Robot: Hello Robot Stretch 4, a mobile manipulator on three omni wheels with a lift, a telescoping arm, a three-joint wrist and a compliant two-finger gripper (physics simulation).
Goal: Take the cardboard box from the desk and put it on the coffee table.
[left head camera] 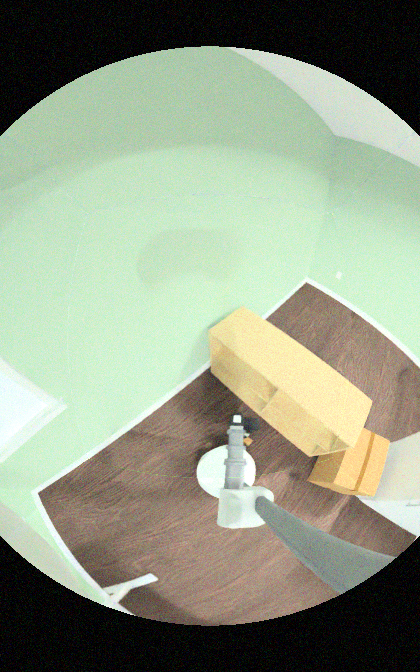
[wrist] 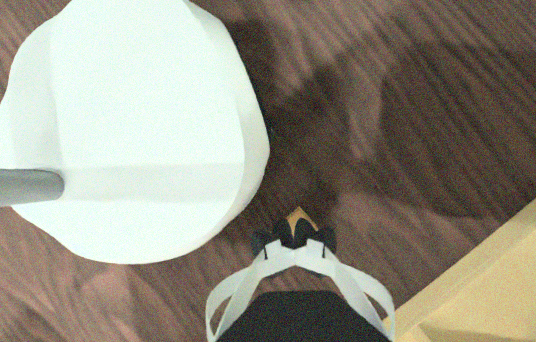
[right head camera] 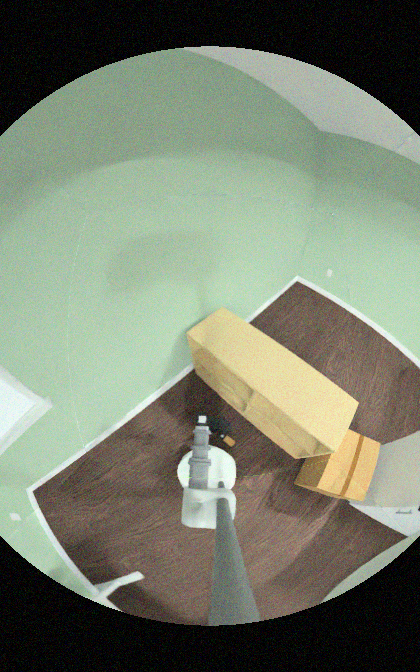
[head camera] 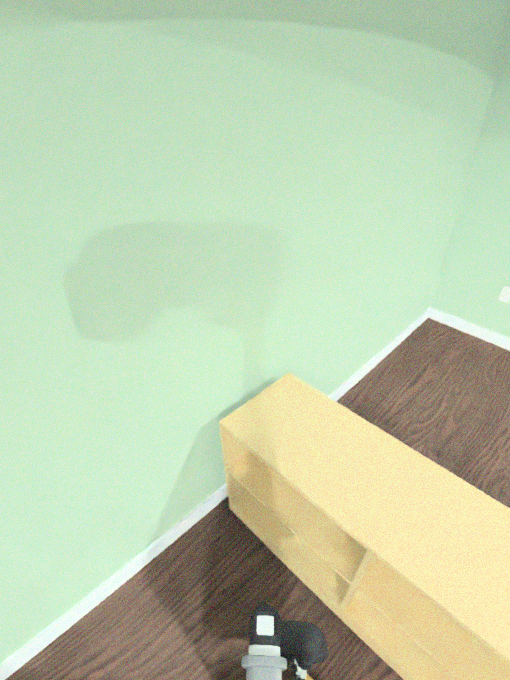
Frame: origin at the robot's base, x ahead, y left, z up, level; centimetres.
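Seen in the pictures: gripper, between the fingertips: [wrist: 293, 237] [head camera: 297, 671].
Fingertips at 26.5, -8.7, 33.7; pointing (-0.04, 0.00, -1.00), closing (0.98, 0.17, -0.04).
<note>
A point is followed by its place in that frame, as x, y, z.
A large cardboard box [left head camera: 350, 462] [right head camera: 337, 465] @(-3.5, -86.2, 37.9) with a brown tape band shows at the right, by the end of the shelf unit. A small tan, cardboard-coloured thing [left head camera: 248, 441] [right head camera: 229, 440] @(26.0, -15.7, 3.2) [wrist: 299, 214] @(27.2, -10.9, 3.3) lies below my gripper [right head camera: 223, 435] @(26.5, -8.7, 33.7) [wrist: 293, 237] @(26.5, -8.7, 33.7). In the wrist view its corner shows beyond my fingertips, which hide the rest. It looks farther away than they are, apparently on the floor. My gripper is shut, its dark fingertips together, with nothing seen held between them. I cannot tell which surface is the desk; no coffee table can be made out.
A long yellow shelf unit [head camera: 384, 483] @(67.6, -34.5, 58.2) [left head camera: 295, 375] [right head camera: 280, 380] @(53.7, -42.4, 58.3) stands close to the right of my arm, against the green wall. A pale cabinet-like piece [left head camera: 402, 472] [right head camera: 397, 472] @(-25.3, -131.7, 52.9) stands at the far right. My white base [wrist: 135, 130] @(3.9, -0.8, 18.7) is left of the gripper in the wrist view.
</note>
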